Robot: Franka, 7 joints.
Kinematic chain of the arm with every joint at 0, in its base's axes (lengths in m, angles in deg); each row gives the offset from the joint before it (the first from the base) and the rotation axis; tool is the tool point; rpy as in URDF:
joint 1: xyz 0 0 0.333 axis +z
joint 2: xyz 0 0 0 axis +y
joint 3: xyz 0 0 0.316 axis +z
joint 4: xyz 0.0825 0 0 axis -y
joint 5: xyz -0.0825 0 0.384 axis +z
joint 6: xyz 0 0 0 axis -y
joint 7: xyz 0.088 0 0 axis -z
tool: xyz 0 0 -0.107 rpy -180 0 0
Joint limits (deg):
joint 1: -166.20..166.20
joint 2: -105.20..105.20
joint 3: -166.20..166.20
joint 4: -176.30..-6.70
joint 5: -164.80..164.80
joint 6: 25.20..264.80
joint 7: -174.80..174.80
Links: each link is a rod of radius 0.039 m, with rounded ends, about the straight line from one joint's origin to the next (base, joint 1, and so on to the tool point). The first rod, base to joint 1, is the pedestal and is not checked.
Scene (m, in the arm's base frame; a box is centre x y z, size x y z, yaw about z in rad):
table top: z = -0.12
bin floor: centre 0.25 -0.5 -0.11 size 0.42 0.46 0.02 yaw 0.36
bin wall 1: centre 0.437 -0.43 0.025 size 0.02 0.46 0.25 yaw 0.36
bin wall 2: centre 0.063 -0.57 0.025 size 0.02 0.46 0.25 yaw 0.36
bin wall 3: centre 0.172 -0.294 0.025 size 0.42 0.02 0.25 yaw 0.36
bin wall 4: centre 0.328 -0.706 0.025 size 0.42 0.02 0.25 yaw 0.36
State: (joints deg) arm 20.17 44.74 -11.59 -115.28 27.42 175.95 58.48
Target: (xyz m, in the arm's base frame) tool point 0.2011 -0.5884 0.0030
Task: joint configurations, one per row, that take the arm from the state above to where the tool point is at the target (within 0.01 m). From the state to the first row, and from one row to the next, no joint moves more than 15 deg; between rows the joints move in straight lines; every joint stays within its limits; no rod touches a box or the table.
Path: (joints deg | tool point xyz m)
1: 5.72 36.07 -6.52 -106.40 39.76 178.76 68.66 | 0.6714 -0.0556 0.2453
2: -8.73 27.40 -1.44 -97.52 52.10 181.58 78.83 | 0.6755 -0.1912 0.4103
3: -23.17 18.73 3.63 -88.64 64.44 184.39 89.01 | 0.6076 -0.3152 0.5781
4: -37.62 10.05 8.71 -79.75 76.77 187.21 99.18 | 0.4843 -0.3933 0.7355
5: -36.37 22.68 -0.61 -84.09 67.03 184.37 91.04 | 0.5038 -0.4880 0.5683
6: -35.11 35.30 -9.94 -88.43 57.28 181.53 82.90 | 0.4826 -0.5510 0.3939
7: -33.86 47.92 -19.26 -92.76 47.54 178.69 74.76 | 0.4204 -0.5848 0.2306
8: -32.60 60.55 -28.58 -97.10 37.79 175.85 66.62 | 0.3229 -0.5948 0.0956
9: -31.35 73.17 -37.90 -101.44 28.05 173.01 58.48 | 0.2010 -0.5884 0.0030

